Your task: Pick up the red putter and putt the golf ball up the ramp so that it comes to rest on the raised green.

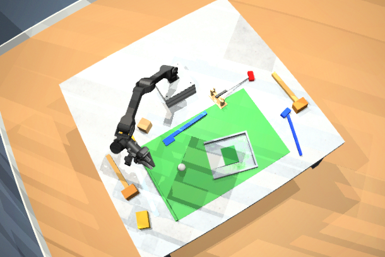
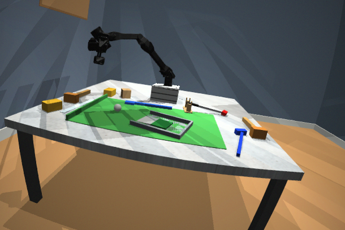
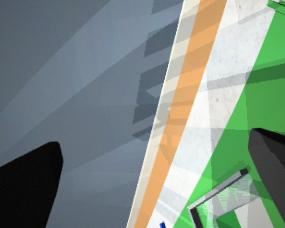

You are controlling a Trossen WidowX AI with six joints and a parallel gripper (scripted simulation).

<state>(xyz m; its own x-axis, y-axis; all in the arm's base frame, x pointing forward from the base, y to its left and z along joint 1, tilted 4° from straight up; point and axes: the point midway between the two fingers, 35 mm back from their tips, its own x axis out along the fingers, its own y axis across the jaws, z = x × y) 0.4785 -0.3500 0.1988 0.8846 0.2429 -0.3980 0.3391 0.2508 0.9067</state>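
My gripper tip is now 520 mm to the right of the wooden stand, 270 mm past it and 270 mm above it. Also, from my gripper tip: tan cube: 350 mm behind, 270 mm below, 70 mm to the left; white golf ball: 280 mm below, 130 mm to the left, 20 mm behind; red putter: 650 mm to the left, 280 mm below, 280 mm behind.
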